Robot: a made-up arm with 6 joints.
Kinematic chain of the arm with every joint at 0, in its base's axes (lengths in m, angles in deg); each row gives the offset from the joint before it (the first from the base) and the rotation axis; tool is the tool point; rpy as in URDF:
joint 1: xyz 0 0 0.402 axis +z
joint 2: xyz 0 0 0 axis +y
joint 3: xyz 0.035 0 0.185 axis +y
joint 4: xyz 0.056 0 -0.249 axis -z
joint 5: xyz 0 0 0 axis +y
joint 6: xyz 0.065 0 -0.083 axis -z
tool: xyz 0 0 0 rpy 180 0 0
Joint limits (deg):
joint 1: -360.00..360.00
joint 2: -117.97..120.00
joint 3: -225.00..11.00
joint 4: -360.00..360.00
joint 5: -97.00..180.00
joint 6: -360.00..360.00
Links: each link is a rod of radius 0.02 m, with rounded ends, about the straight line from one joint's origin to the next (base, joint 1, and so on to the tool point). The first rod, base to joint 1, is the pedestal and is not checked.
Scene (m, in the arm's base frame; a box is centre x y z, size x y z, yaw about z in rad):
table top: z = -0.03
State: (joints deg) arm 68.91 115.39 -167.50 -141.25 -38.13 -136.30
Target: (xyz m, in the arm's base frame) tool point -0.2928 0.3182 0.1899
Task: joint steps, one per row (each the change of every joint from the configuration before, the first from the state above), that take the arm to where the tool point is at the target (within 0.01 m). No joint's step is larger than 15 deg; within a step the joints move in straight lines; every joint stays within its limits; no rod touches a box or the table.
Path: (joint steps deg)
1: 13.46 -2.18 -1.23 2.60 1.91 0.00
2: 13.45 -2.18 -1.23 2.60 1.90 0.00
3: 13.46 -2.18 -1.23 2.60 1.91 0.00
4: 13.46 -2.19 -1.23 2.60 1.91 0.00

